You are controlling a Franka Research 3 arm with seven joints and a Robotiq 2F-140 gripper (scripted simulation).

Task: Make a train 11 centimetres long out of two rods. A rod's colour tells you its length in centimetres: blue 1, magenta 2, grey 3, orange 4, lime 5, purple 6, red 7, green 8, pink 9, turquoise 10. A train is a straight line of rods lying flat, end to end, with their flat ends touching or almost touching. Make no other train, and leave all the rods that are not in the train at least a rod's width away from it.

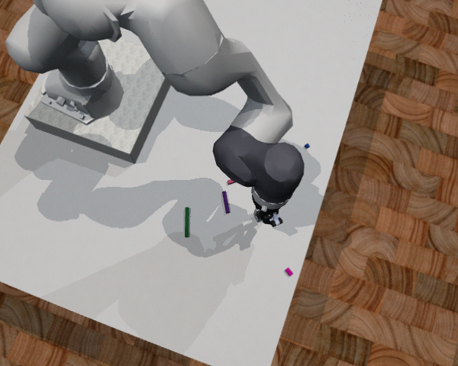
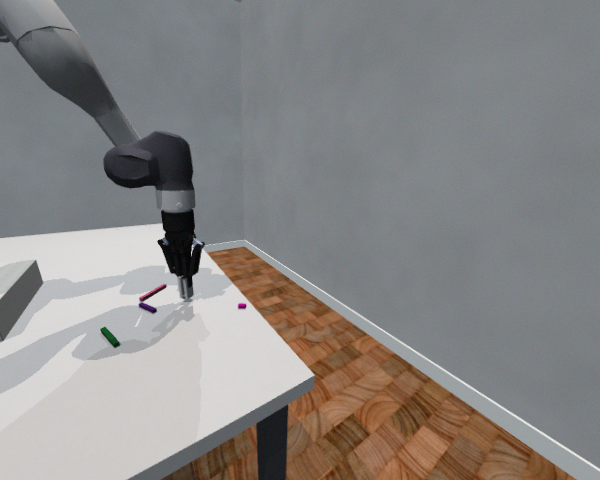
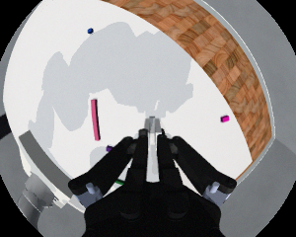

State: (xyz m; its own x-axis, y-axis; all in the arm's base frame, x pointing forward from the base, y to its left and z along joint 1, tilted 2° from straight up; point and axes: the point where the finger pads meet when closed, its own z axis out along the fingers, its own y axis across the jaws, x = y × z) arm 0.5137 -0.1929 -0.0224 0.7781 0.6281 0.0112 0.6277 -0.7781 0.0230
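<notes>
My gripper is now 30 mm above the grey rod. From my hand the other things lie so: magenta rod (120 mm to the right, 110 mm ahead, 40 mm below); pink rod (100 mm to the left, 70 mm behind, 40 mm below); purple rod (100 mm behind, 40 mm below, 20 mm to the left).
</notes>
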